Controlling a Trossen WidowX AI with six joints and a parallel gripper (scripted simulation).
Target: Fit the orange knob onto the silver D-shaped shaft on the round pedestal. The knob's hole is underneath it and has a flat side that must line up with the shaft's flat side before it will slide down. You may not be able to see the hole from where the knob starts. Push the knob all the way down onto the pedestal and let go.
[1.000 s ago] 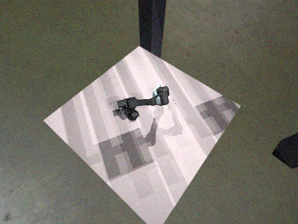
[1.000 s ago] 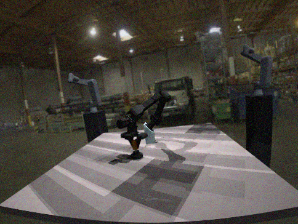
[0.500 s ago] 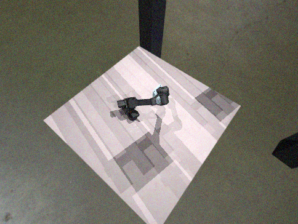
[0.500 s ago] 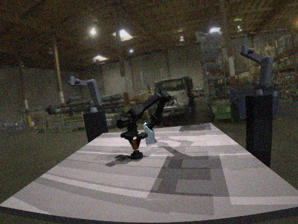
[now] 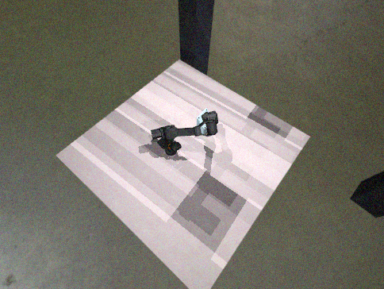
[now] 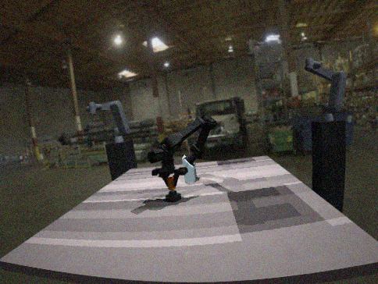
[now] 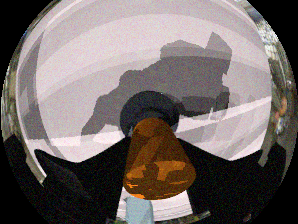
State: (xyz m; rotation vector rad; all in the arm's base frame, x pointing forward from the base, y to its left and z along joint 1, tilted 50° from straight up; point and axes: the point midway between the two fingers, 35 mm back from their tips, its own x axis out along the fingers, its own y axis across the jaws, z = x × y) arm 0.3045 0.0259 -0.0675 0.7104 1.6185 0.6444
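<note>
My gripper tip is 30 mm below the orange knob. From my gripper tip the other things lie so: dark round pedestal 40 mm below.
</note>
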